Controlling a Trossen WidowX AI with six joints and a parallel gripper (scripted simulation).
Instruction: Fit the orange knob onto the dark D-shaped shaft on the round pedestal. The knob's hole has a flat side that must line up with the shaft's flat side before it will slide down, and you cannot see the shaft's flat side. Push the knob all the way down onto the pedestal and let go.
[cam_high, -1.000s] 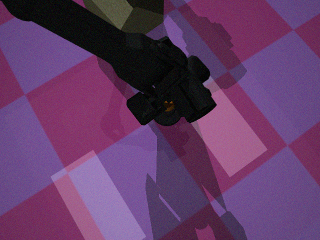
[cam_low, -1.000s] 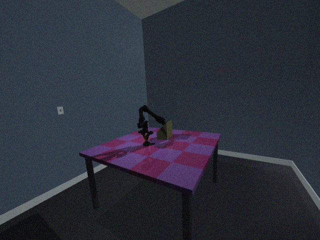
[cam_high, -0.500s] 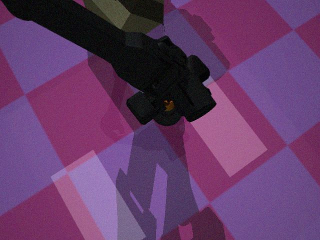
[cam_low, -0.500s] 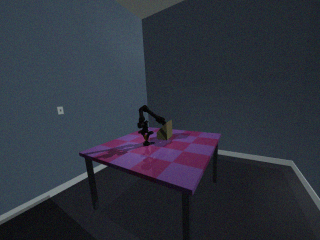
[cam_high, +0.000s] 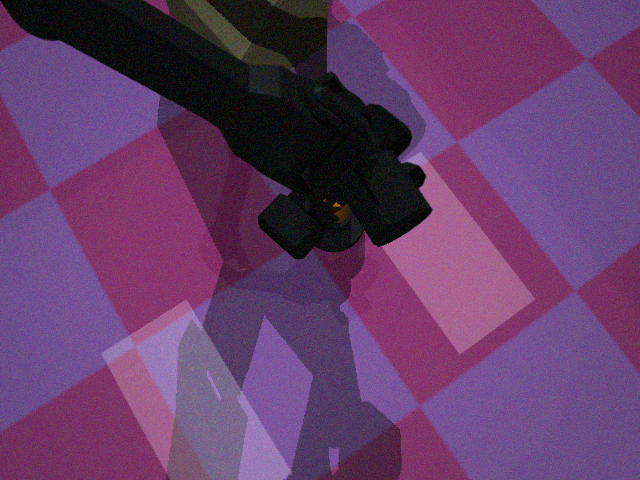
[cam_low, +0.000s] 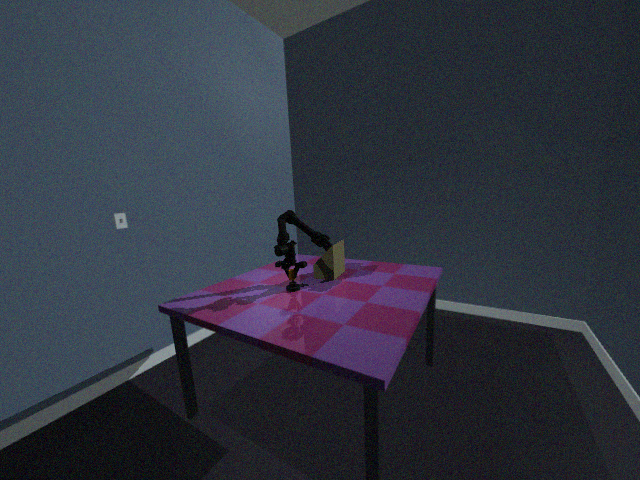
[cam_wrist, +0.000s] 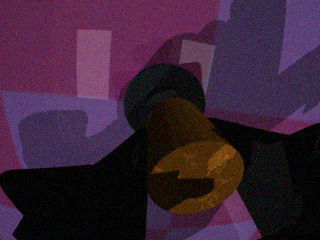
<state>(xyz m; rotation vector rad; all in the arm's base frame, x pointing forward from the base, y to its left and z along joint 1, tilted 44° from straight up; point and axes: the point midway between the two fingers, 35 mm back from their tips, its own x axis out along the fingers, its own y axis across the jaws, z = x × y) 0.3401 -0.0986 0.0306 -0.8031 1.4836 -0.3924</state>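
Right now the orange knob is 2 cm above my gripper tip. Also, from my gripper tip: dark round pedestal (4 cm below).
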